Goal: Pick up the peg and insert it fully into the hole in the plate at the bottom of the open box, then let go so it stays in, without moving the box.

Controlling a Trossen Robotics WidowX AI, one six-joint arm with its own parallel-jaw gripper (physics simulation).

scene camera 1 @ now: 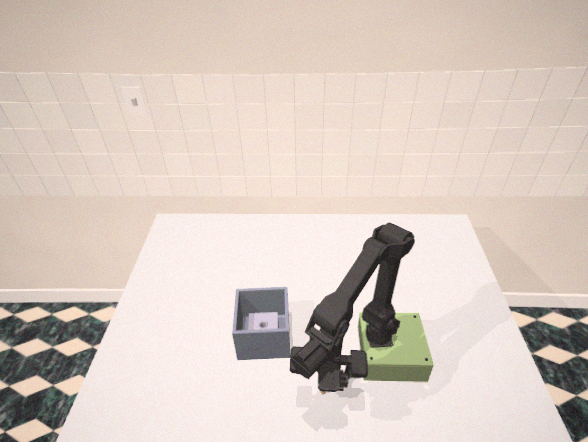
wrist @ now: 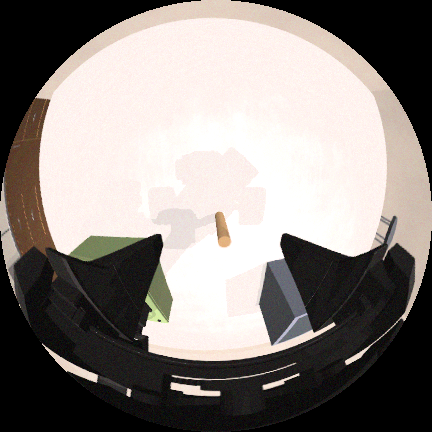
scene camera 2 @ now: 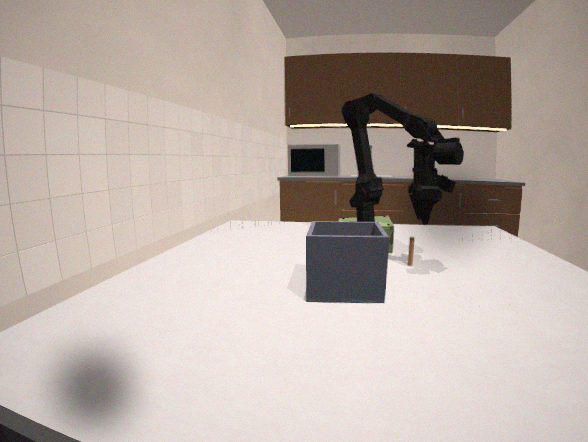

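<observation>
The tan peg stands upright on the table; in scene camera 1 the arm hides nearly all of it. My gripper is open and empty, above the peg, with clear height between fingertips and peg top in scene camera 2. In the wrist view the peg shows between and slightly beyond the two fingertips. The open blue-grey box stands beside the peg. Inside it, the pale plate with its round hole shows in scene camera 1.
The green base block under the arm stands on the other side of the peg from the box. The box walls rise well above its plate. The white table carries them all.
</observation>
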